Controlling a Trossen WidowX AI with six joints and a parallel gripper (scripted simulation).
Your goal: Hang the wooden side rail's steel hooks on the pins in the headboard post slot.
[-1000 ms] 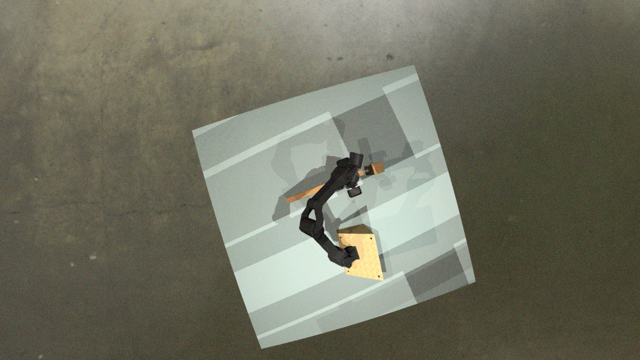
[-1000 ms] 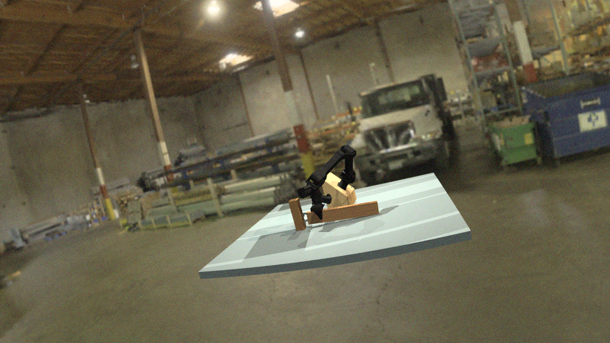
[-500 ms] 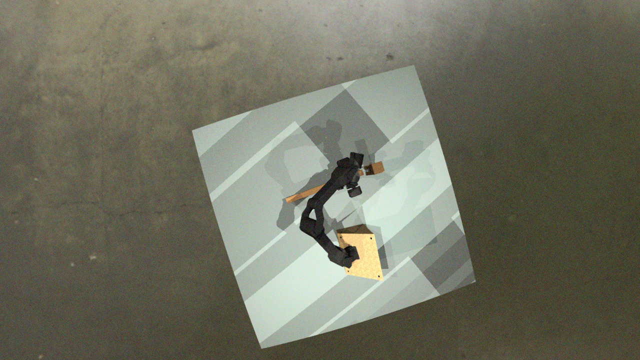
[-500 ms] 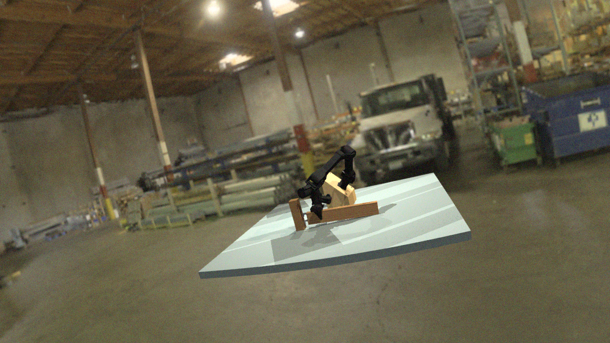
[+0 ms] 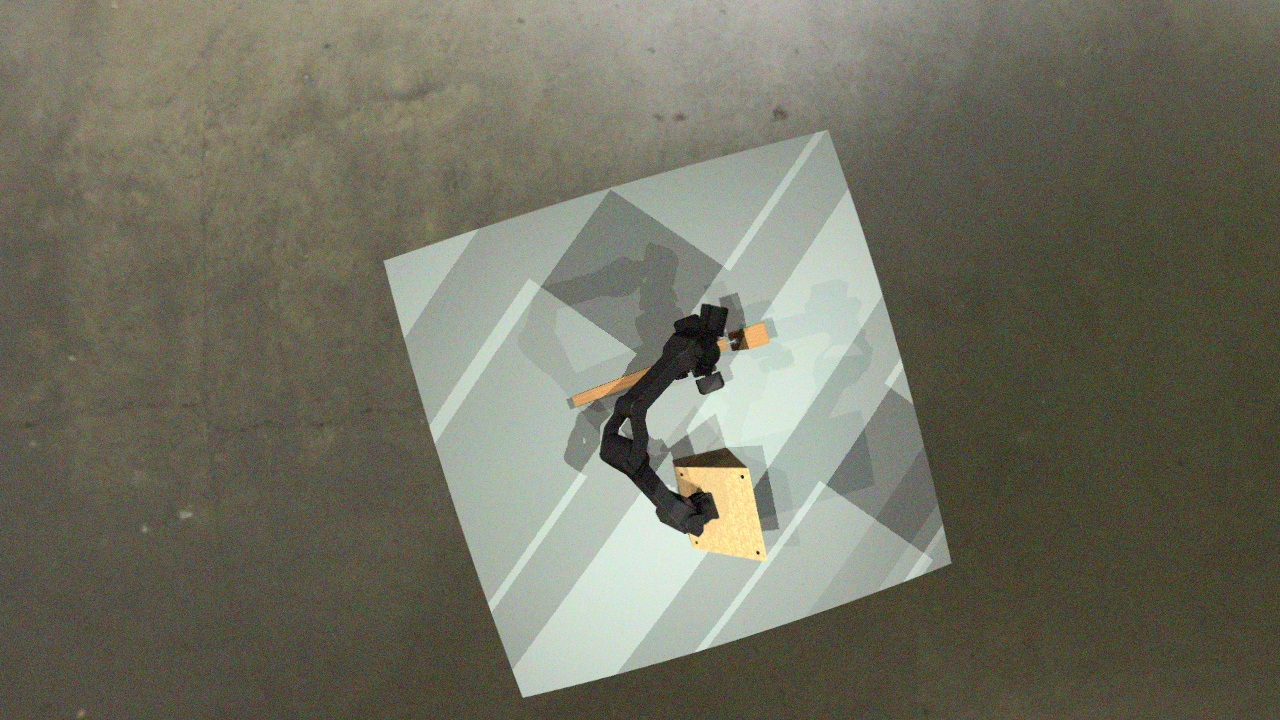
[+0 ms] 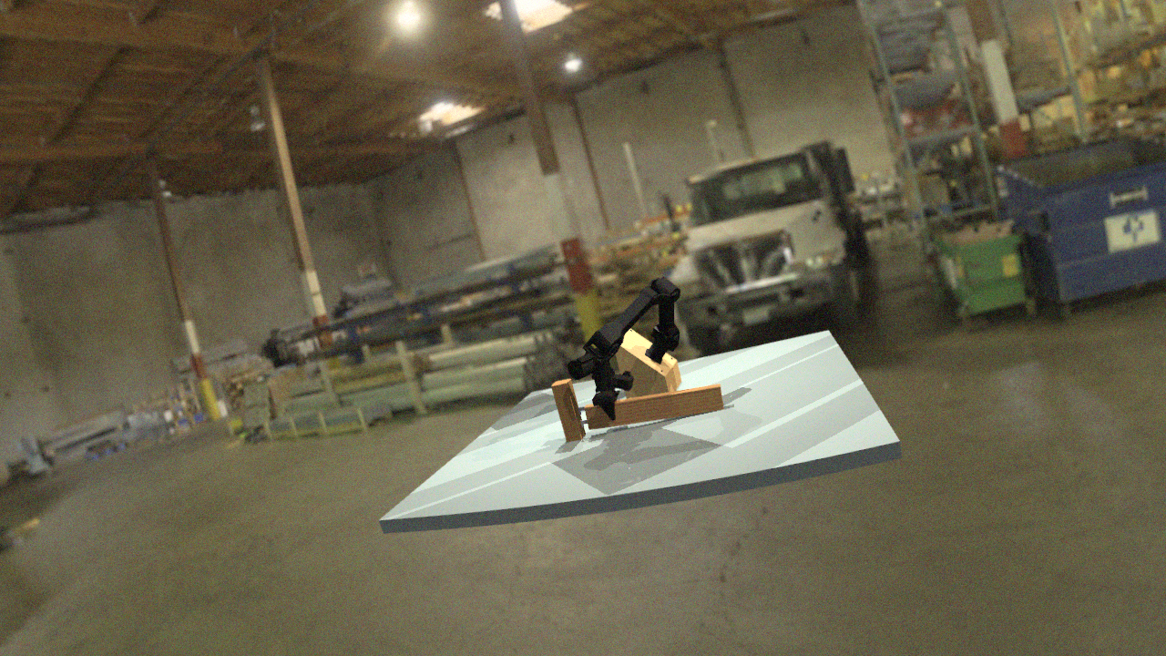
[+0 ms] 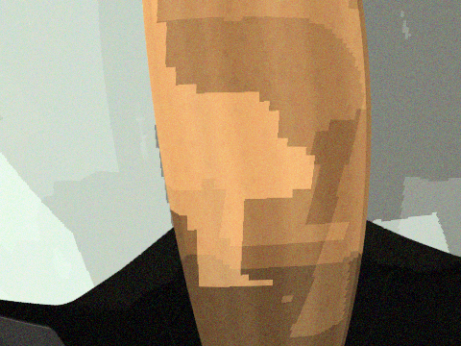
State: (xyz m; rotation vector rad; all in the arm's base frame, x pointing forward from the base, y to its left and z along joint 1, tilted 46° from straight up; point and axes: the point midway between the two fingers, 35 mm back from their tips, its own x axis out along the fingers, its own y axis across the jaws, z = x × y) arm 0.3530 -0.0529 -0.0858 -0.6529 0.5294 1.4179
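My gripper tip is 130 mm to the left of the headboard post and 40 mm below it.
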